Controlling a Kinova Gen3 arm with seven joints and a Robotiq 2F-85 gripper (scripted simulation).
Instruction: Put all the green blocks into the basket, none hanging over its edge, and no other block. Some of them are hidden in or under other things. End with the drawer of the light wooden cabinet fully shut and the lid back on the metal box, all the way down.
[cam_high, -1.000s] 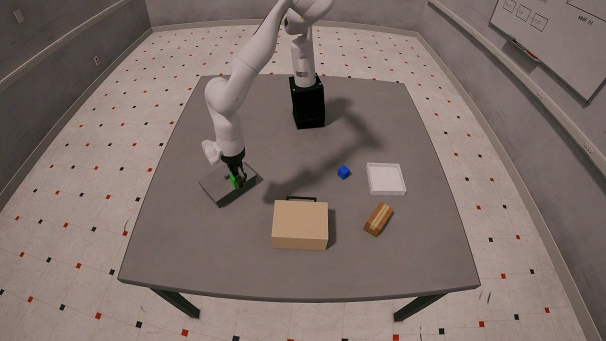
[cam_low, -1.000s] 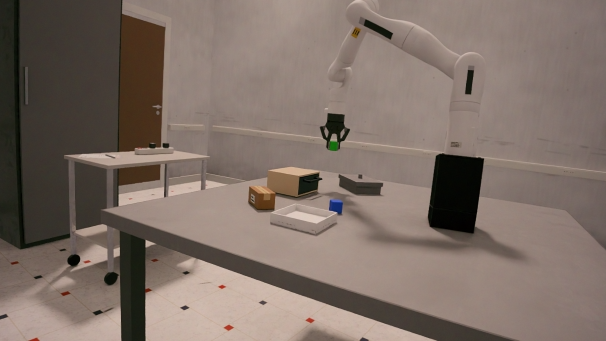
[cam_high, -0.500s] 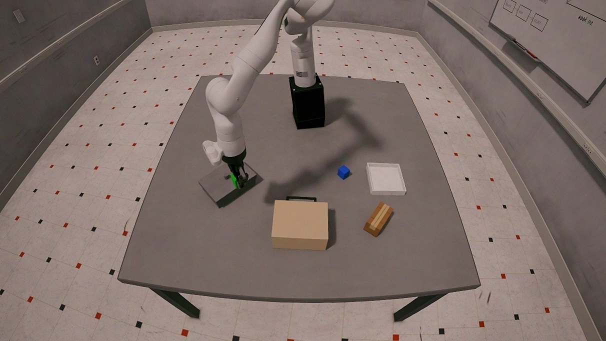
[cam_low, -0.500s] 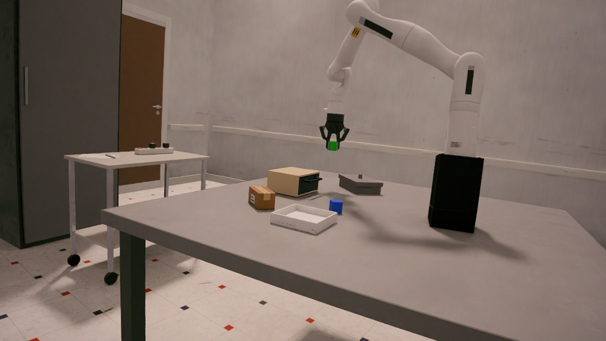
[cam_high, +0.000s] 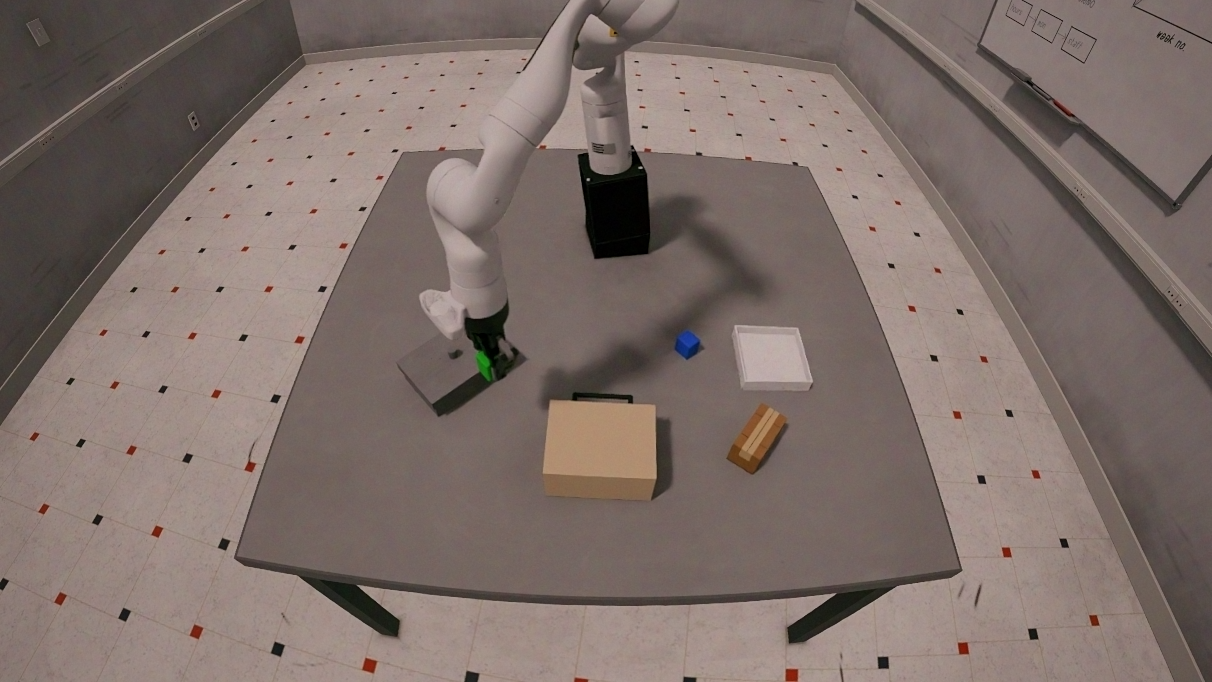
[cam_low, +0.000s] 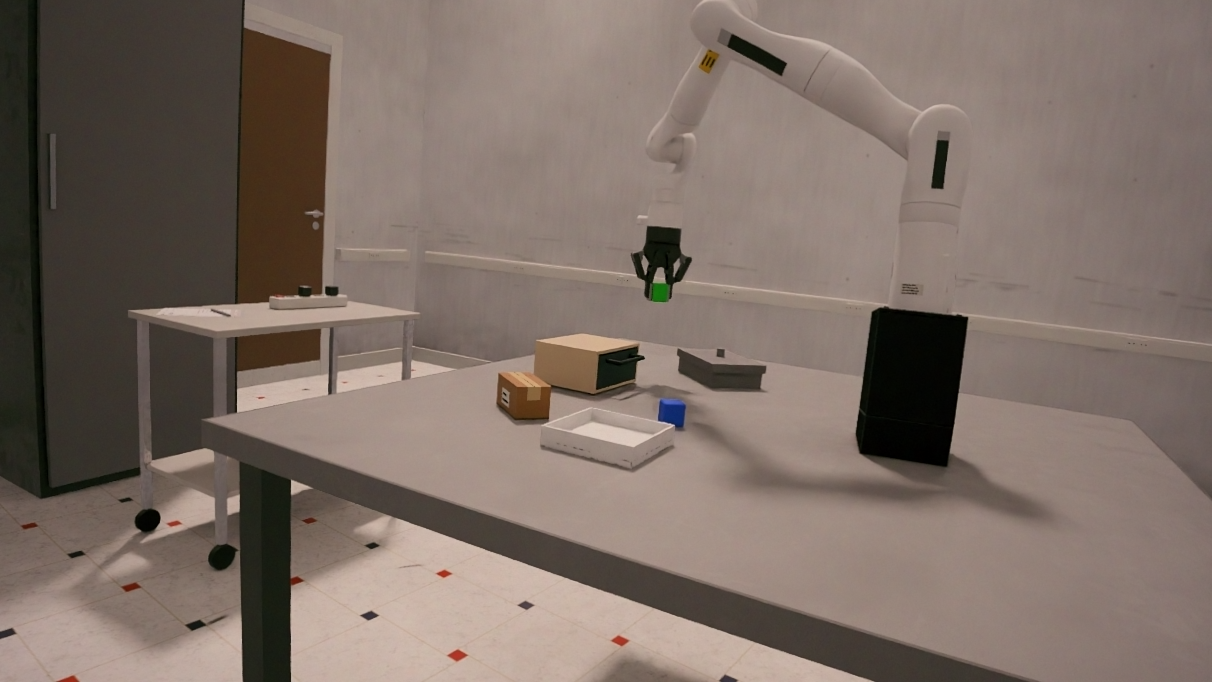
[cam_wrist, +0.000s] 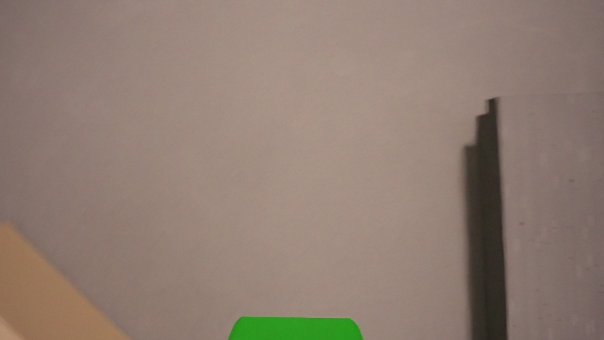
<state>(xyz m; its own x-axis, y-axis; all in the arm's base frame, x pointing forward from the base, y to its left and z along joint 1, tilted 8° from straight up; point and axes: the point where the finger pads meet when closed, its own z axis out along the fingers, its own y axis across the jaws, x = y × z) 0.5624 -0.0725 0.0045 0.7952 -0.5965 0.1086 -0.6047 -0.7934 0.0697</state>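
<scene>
My hand is 47 cm to the right of the white basket, 27 cm past it and 17 cm above it. The rest, counted from my hand: metal box (16 cm below, 13 cm to the right, 10 cm behind); lid (14 cm below, 13 cm to the right, 10 cm behind); drawer (18 cm to the left, 15 cm below, 1 cm ahead).
</scene>
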